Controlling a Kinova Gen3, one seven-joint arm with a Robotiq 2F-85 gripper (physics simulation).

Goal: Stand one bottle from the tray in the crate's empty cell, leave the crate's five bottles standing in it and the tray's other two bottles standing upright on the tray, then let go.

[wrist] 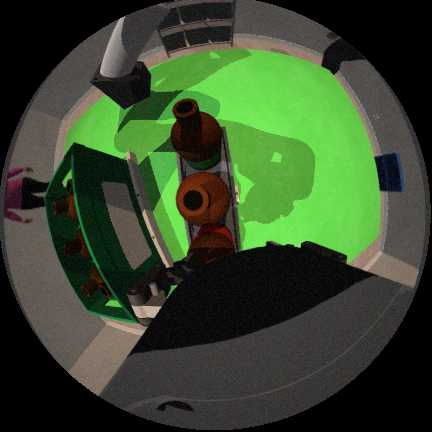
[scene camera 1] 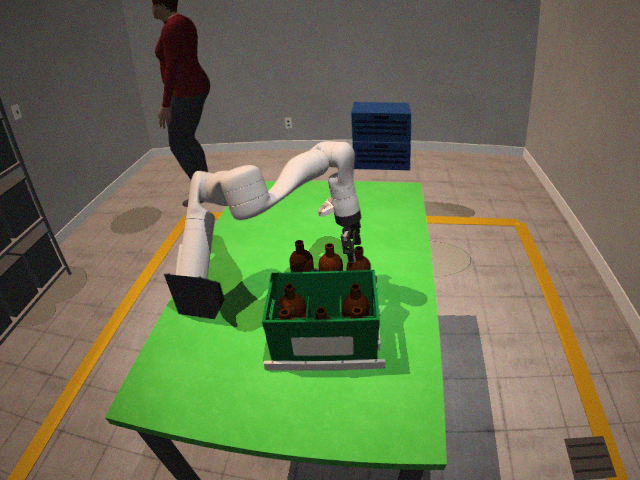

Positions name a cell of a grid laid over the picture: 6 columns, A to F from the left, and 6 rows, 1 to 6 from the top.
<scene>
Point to a bottle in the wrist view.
At C4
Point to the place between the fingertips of the gripper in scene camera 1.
D4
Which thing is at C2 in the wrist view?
A bottle.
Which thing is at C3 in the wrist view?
A bottle.
</scene>
